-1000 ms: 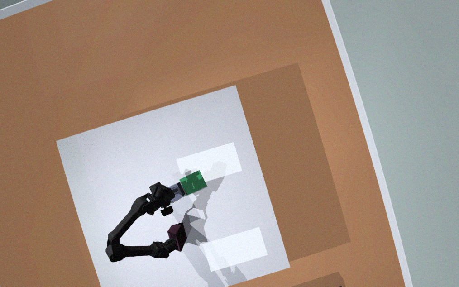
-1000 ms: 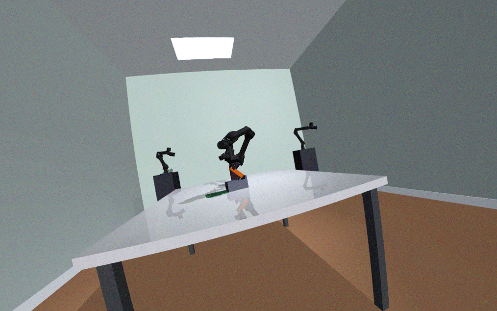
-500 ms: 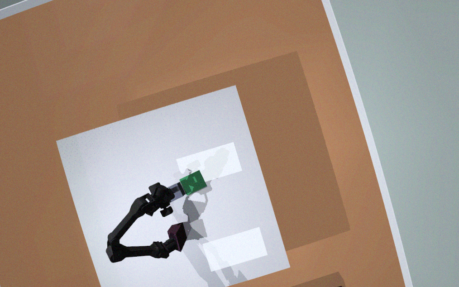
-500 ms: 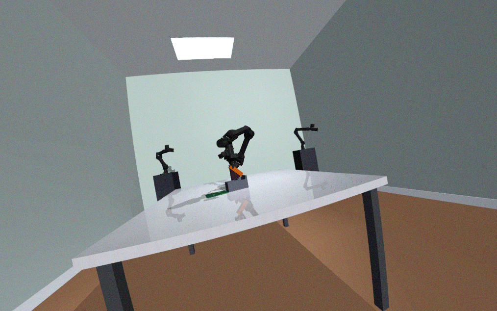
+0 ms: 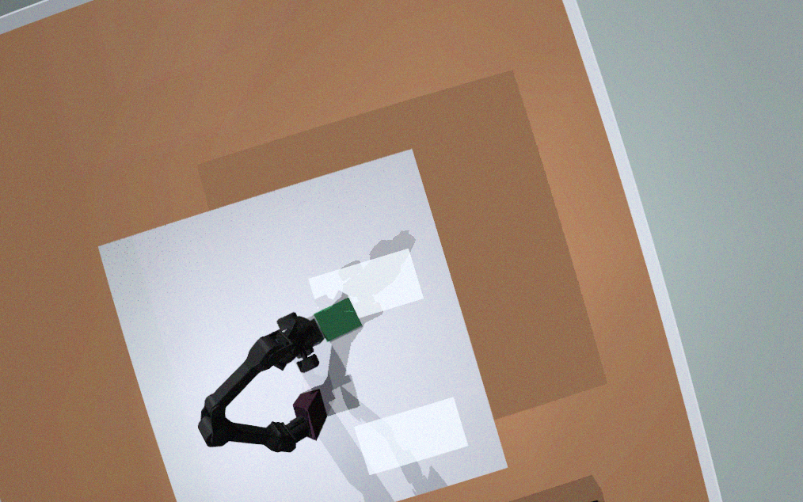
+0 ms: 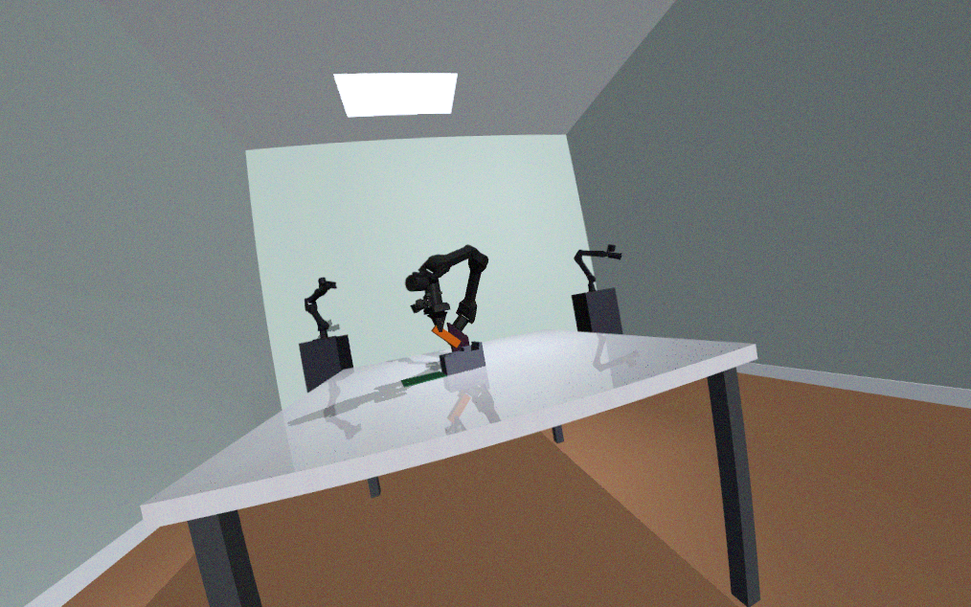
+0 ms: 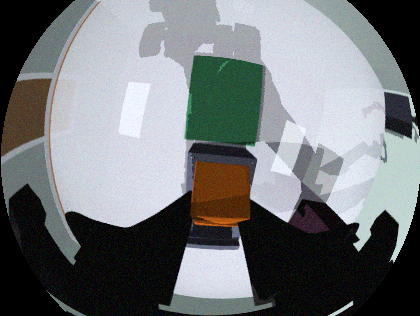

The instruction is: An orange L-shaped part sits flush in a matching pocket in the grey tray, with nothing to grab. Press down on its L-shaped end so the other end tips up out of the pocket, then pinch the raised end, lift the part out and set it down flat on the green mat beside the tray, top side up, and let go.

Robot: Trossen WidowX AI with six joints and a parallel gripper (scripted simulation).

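Right now my gripper tip is 17 cm above the green mat, 9 cm to the left of it and 1 cm short of it. Round my gripper tip: orange L-shaped part (3 cm to the left, 3 cm below, 2 cm behind).
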